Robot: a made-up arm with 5 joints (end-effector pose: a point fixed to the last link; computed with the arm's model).
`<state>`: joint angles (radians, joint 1 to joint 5).
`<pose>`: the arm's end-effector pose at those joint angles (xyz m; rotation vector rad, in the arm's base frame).
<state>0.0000 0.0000 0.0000 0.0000 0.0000</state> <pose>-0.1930 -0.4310 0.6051 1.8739 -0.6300 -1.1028</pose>
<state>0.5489 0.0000 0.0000 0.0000 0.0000</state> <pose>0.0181 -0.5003 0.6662 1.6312 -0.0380 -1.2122</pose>
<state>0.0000 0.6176 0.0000 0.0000 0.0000</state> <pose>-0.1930 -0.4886 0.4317 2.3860 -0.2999 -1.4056</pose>
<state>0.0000 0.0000 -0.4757 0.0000 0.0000</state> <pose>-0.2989 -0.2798 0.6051 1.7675 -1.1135 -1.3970</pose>
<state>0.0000 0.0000 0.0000 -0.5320 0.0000</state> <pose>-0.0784 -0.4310 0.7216 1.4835 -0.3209 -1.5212</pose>
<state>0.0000 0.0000 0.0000 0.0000 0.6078</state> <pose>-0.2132 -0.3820 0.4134 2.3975 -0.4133 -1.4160</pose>
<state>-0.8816 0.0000 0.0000 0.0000 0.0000</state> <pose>-0.3496 -0.2104 0.3635 2.0665 -1.6343 -0.7518</pose>
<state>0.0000 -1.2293 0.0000 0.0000 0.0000</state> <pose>-0.1930 -0.1025 0.7163 0.7934 -0.9944 -0.4648</pose>
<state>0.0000 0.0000 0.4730 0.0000 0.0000</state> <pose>-0.0307 -0.5167 0.6051 1.8909 -0.1664 -0.7903</pose>
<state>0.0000 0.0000 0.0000 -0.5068 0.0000</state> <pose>-0.0852 -0.4310 0.7175 1.5037 -0.3358 -1.5035</pose>
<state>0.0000 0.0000 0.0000 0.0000 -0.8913</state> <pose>-0.1539 -0.2939 0.8536 1.0897 -0.8024 -0.6357</pose>
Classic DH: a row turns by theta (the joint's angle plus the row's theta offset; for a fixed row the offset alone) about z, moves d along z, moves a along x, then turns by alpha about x. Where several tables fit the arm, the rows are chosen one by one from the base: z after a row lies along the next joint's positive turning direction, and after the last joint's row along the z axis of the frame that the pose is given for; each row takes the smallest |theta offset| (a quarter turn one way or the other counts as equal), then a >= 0, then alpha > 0; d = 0 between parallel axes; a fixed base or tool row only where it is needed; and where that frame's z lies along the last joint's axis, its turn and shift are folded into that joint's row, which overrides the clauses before.
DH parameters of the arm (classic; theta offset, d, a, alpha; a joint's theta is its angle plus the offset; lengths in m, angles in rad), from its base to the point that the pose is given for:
base (fixed): -0.0787 0.535 0.0924 -0.8609
joint 1: -1.5195 -0.2071 0.037 -1.5112
joint 2: 0.8593 -0.0138 -0.051 1.5708
joint 3: 1.5708 0.025 0.012 1.5708
joint 4: 1.4497 -0.02 0.1001 1.5064
joint 5: 0.6474 0.0839 0.2146 -2.5148
tool (fixed): -1.4456 0.4327 0 0

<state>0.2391 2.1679 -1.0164 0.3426 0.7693</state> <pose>-0.1934 -0.1915 0.6835 -0.4126 0.0055 1.6473</pose>
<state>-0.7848 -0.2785 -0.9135 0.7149 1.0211</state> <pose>0.0415 -0.1587 0.0732 -2.0191 1.9474 -0.5714</pose>
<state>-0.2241 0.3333 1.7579 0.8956 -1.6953</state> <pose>-0.0144 -0.6363 0.4220 1.8679 -1.2508 1.2246</pose>
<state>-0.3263 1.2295 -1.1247 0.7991 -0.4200</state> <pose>-0.3702 -0.0405 0.5904 -1.4583 1.6568 1.9656</pose>
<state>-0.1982 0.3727 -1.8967 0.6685 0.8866</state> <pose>-0.0041 0.1513 0.2715 -1.1012 2.1570 0.5726</pose>
